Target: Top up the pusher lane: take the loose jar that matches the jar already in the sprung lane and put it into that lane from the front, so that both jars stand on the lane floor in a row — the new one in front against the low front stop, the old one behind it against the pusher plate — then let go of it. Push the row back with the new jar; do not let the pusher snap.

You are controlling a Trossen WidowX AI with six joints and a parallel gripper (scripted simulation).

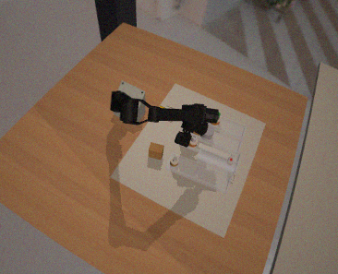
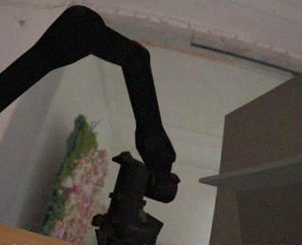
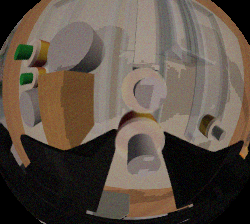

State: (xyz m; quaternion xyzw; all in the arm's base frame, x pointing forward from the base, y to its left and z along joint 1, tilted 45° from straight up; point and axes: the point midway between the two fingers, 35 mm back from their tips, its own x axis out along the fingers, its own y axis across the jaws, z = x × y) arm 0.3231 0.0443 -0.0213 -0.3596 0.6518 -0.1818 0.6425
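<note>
Right now the brown box is 80 mm to the left of my gripper tip and 10 mm below it. Round my gripper tip: clear lane rack: 150 mm ahead, 10 mm to the left, 30 mm below; then pale pusher part: 150 mm ahead.
</note>
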